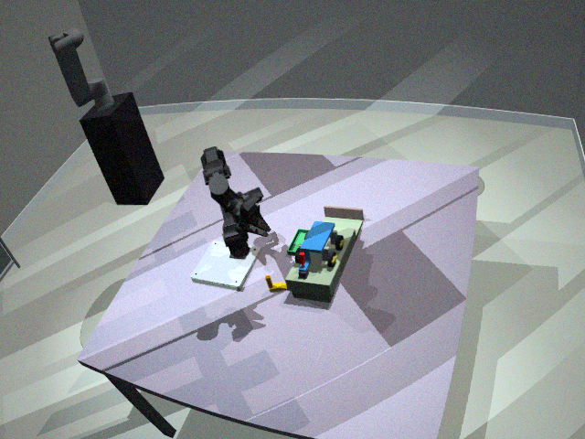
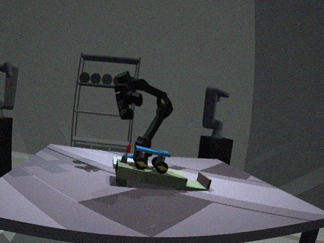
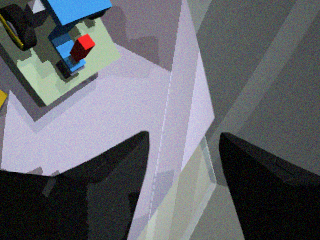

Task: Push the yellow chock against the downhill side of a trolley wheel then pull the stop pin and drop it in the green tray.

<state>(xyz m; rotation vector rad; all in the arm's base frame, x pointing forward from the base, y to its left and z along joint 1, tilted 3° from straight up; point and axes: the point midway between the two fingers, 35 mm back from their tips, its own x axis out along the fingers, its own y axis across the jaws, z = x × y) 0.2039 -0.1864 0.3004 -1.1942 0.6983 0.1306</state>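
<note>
Right now my gripper tip is 280 mm above the yellow chock, 50 mm past it and 40 mm to the right of it. Round my gripper tip: stop pin (170 mm below, 60 mm ahead, 40 mm to the left); then blue trolley (190 mm below, 140 mm to the left, 90 mm ahead); then ramp (250 mm below, 140 mm to the left, 90 mm ahead).
</note>
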